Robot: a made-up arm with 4 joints. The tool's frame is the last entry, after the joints.
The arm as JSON. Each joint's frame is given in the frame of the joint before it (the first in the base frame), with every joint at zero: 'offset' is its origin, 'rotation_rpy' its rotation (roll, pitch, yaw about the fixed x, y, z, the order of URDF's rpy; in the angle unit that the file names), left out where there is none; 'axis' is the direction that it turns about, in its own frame. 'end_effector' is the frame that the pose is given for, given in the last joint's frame.
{
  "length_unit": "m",
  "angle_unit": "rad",
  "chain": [
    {
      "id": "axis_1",
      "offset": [
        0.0,
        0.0,
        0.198
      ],
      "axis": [
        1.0,
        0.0,
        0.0
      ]
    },
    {
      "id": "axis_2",
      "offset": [
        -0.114,
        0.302,
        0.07
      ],
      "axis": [
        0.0,
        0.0,
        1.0
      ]
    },
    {
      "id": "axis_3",
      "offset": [
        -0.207,
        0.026,
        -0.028
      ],
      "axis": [
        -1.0,
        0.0,
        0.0
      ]
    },
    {
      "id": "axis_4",
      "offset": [
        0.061,
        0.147,
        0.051
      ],
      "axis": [
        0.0,
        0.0,
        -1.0
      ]
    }
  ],
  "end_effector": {
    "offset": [
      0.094,
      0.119,
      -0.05
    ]
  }
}
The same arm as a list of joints. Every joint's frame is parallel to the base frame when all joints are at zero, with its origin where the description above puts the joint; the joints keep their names.
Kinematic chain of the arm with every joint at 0, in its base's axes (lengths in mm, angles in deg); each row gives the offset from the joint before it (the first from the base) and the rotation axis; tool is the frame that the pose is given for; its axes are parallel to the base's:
axis_1: xyz 0 0 198 axis +x
axis_2: xyz -114 302 70 axis +z
axis_3: xyz -207 26 -28 axis -x
axis_4: xyz 61 147 51 axis -z
tool: xyz 94 119 -50

